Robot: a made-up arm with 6 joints. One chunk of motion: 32 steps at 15 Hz.
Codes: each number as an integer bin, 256 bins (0 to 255) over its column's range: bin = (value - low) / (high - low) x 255, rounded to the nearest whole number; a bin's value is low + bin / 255 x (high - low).
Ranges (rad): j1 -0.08..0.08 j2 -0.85..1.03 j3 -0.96..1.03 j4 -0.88..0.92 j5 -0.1..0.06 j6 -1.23..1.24
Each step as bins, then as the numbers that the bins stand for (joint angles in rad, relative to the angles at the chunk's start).
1 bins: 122 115 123 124 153 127
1 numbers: -0.0035 -0.0022 -0.0001 -0.0047 -0.0040 0.0002
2 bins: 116 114 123 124 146 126
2 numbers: -0.0072 -0.0095 -0.0001 -0.0047 -0.0084 -0.0095
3 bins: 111 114 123 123 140 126
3 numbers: -0.0104 -0.0095 -0.0001 -0.0118 -0.0122 -0.0095
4 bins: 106 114 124 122 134 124
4 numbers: -0.0135 -0.0095 0.0077 -0.0188 -0.0159 -0.0289
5 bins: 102 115 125 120 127 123
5 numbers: -0.0160 -0.0022 0.0155 -0.0329 -0.0203 -0.0386
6 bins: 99 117 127 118 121 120
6 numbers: -0.0179 0.0126 0.0311 -0.0471 -0.0241 -0.0676
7 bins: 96 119 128 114 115 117
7 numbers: -0.0198 0.0273 0.0389 -0.0753 -0.0278 -0.0967
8 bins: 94 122 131 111 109 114
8 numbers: -0.0210 0.0495 0.0623 -0.0965 -0.0316 -0.1258
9 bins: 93 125 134 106 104 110
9 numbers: -0.0216 0.0716 0.0857 -0.1318 -0.0347 -0.1645
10 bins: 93 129 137 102 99 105
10 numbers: -0.0216 0.1011 0.1091 -0.1600 -0.0379 -0.2129
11 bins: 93 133 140 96 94 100
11 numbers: -0.0216 0.1305 0.1325 -0.2024 -0.0410 -0.2614
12 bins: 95 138 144 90 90 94
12 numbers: -0.0204 0.1674 0.1638 -0.2447 -0.0435 -0.3195
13 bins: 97 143 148 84 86 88
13 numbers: -0.0191 0.2043 0.1950 -0.2871 -0.0460 -0.3776
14 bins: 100 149 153 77 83 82
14 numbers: -0.0173 0.2485 0.2340 -0.3365 -0.0479 -0.4357
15 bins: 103 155 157 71 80 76
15 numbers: -0.0154 0.2927 0.2652 -0.3788 -0.0498 -0.4938
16 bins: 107 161 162 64 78 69
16 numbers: -0.0129 0.3370 0.3042 -0.4282 -0.0511 -0.5616
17 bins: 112 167 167 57 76 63
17 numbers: -0.0097 0.3812 0.3433 -0.4776 -0.0523 -0.6198
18 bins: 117 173 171 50 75 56
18 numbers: -0.0066 0.4255 0.3745 -0.5271 -0.0529 -0.6876
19 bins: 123 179 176 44 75 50
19 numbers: -0.0028 0.4697 0.4135 -0.5694 -0.0529 -0.7457
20 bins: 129 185 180 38 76 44
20 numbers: 0.0009 0.5139 0.4447 -0.6118 -0.0523 -0.8038
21 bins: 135 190 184 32 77 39
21 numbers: 0.0047 0.5508 0.4759 -0.6541 -0.0517 -0.8522
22 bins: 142 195 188 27 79 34
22 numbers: 0.0091 0.5876 0.5071 -0.6894 -0.0504 -0.9007
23 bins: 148 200 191 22 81 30
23 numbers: 0.0129 0.6245 0.5305 -0.7247 -0.0492 -0.9394
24 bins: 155 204 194 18 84 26
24 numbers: 0.0173 0.6540 0.5540 -0.7529 -0.0473 -0.9782
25 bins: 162 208 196 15 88 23
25 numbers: 0.0216 0.6835 0.5696 -0.7741 -0.0448 -1.0072
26 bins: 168 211 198 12 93 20
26 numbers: 0.0254 0.7056 0.5852 -0.7953 -0.0416 -1.0363
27 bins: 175 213 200 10 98 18
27 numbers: 0.0298 0.7204 0.6008 -0.8094 -0.0385 -1.0556
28 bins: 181 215 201 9 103 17
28 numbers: 0.0336 0.7351 0.6086 -0.8165 -0.0354 -1.0653
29 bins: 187 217 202 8 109 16
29 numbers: 0.0373 0.7498 0.6164 -0.8235 -0.0316 -1.0750
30 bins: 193 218 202 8 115 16
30 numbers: 0.0411 0.7572 0.6164 -0.8235 -0.0278 -1.0750
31 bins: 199 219 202 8 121 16
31 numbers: 0.0449 0.7646 0.6164 -0.8235 -0.0241 -1.0750
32 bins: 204 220 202 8 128 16
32 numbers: 0.0480 0.7720 0.6164 -0.8235 -0.0197 -1.0750
